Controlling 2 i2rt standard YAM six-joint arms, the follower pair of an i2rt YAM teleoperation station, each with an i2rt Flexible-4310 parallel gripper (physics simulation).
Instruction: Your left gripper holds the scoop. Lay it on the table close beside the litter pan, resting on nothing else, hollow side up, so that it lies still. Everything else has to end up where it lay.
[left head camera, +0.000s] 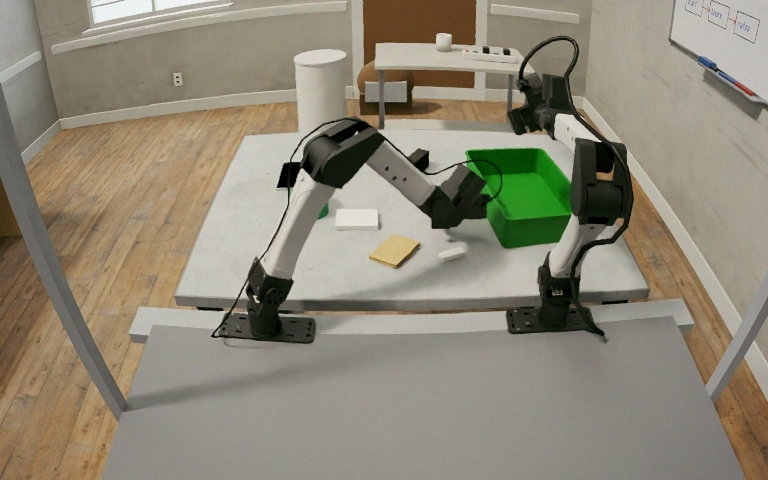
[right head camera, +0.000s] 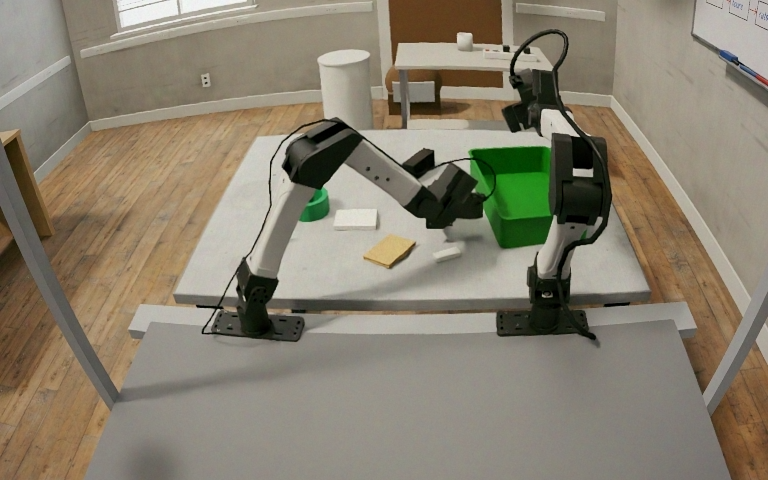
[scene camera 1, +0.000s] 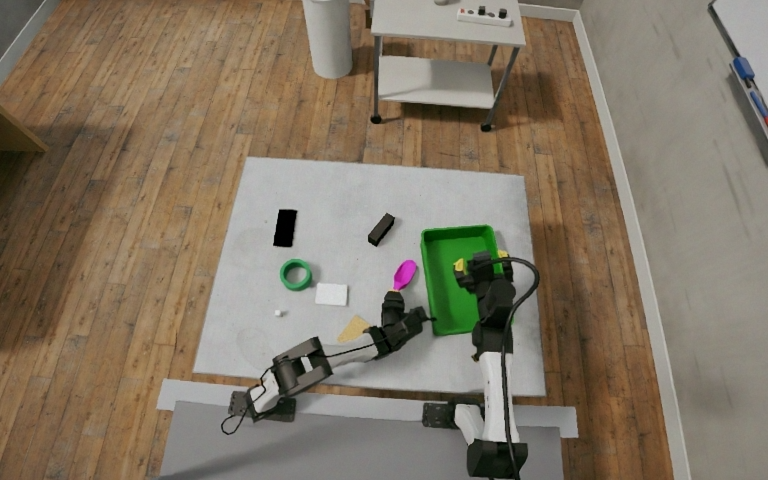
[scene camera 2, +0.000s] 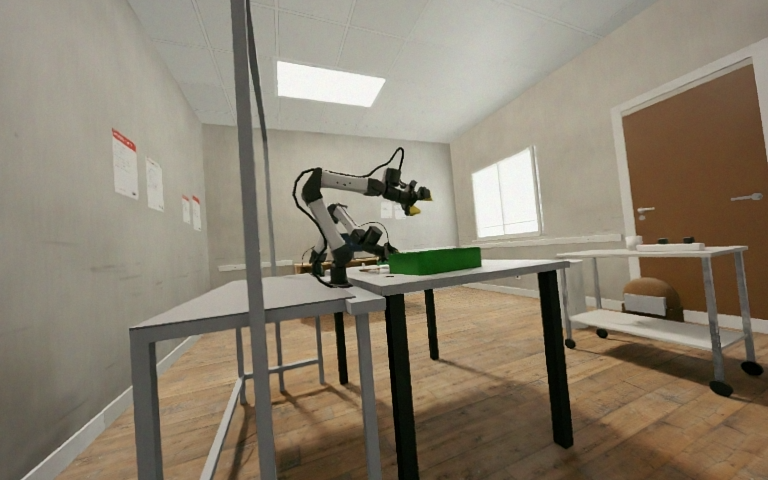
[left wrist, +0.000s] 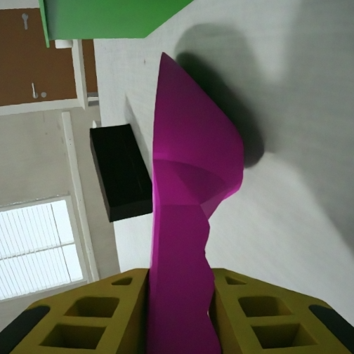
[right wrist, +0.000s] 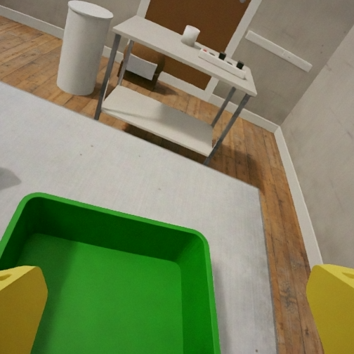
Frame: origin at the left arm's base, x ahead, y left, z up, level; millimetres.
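Seen in the pictures: left gripper, fingertip midpoint: (scene camera 1: 393, 291); right gripper, fingertip midpoint: (left head camera: 531, 110) (scene camera 2: 426, 205); left arm's base at its link origin: (left head camera: 266, 330) (right head camera: 256, 328) (scene camera 1: 262, 406) (scene camera 2: 317, 275); right arm's base at its link origin: (left head camera: 551, 322) (right head camera: 542, 325) (scene camera 1: 455, 416) (scene camera 2: 338, 285).
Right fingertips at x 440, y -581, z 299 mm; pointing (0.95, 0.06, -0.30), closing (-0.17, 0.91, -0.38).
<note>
Pixels of each thing's middle, then the offset from my right fingertips to it.
- magenta scoop at the middle of its body: (scene camera 1: 399, 284) 22 mm back, 201 mm left, 255 mm down
- green litter pan at the middle of its body: (right head camera: 527, 191) (left head camera: 525, 192) (scene camera 1: 463, 279) (scene camera 2: 434, 260) 12 mm ahead, 6 mm right, 242 mm down
- black block at the middle of its body: (right head camera: 418, 164) (left head camera: 414, 164) (scene camera 1: 381, 229) 173 mm ahead, 281 mm left, 259 mm down
- black slab at the middle of its body: (left head camera: 291, 175) (scene camera 1: 285, 228) 153 mm ahead, 624 mm left, 280 mm down
- green ring at the middle of its body: (left head camera: 308, 202) (right head camera: 309, 203) (scene camera 1: 296, 275) 25 mm back, 547 mm left, 260 mm down
- white box at the middle of its body: (left head camera: 357, 219) (right head camera: 356, 219) (scene camera 1: 331, 294) 74 mm back, 421 mm left, 277 mm down
- small white cube at the middle of its body: (scene camera 1: 278, 313) 158 mm back, 580 mm left, 268 mm down
- tan pad at the middle of its body: (right head camera: 390, 251) (left head camera: 395, 251) (scene camera 1: 355, 334) 194 mm back, 328 mm left, 279 mm down
- white bar at the middle of its body: (right head camera: 446, 254) (left head camera: 451, 254) 204 mm back, 202 mm left, 278 mm down
The magenta scoop (scene camera 1: 404, 274) (left wrist: 192, 145) is held by its handle in my left gripper (scene camera 1: 394, 292) (left wrist: 178, 280), which is shut on it. Its hollow side faces up. Its shadow lies apart from it in the left wrist view, so it hangs above the table. The green litter pan (left head camera: 532, 230) (right head camera: 522, 230) (scene camera 1: 428, 283) (scene camera 2: 436, 261) (left wrist: 100, 20) (right wrist: 115, 232) stands right of the scoop in scene camera 1, with a small gap between them. The head cameras hide the scoop behind the left arm. My right gripper (scene camera 1: 481, 260) (scene camera 2: 421, 202) (right wrist: 177, 281) is open and empty, high above the pan.
A black block (scene camera 1: 381, 229) (left wrist: 120, 172) lies behind the scoop. A black slab (scene camera 1: 284, 228), green ring (scene camera 1: 283, 276), white box (scene camera 1: 331, 294) (left head camera: 356, 219) and small white cube (scene camera 1: 278, 313) lie farther left. A tan pad (left head camera: 394, 251) and white bar (left head camera: 451, 253) lie near the left arm.
</note>
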